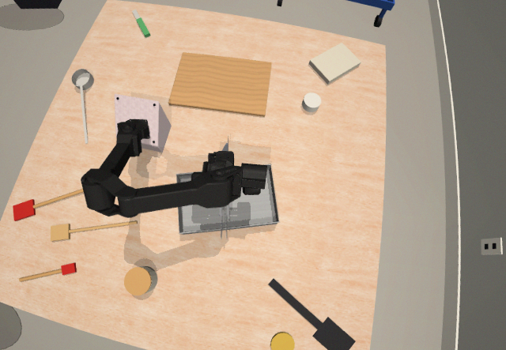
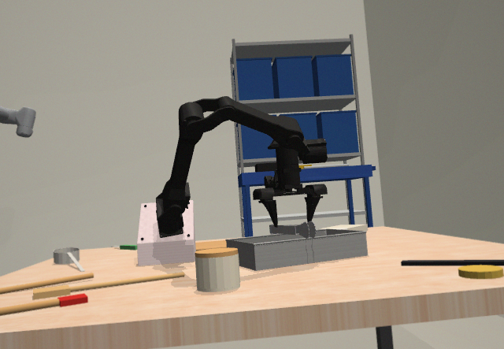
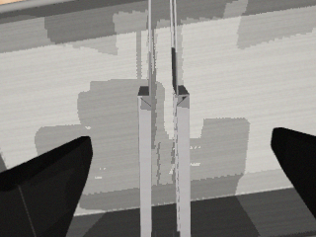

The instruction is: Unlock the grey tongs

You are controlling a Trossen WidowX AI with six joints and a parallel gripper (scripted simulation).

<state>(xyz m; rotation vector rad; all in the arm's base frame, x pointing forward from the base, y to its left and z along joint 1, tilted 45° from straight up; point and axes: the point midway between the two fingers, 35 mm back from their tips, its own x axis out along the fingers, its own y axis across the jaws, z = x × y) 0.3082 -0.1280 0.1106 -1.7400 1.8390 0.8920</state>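
Right now my gripper tip is 50 mm above the grey roasting tin and 20 mm to the left of it. Also, from my gripper tip: yellow lock piece (80 mm to the left, 10 mm below, 10 mm behind); cork-lidded jar (290 mm to the right, 230 mm behind, 50 mm below); wooden board (430 mm to the left, 80 mm below, 80 mm behind).
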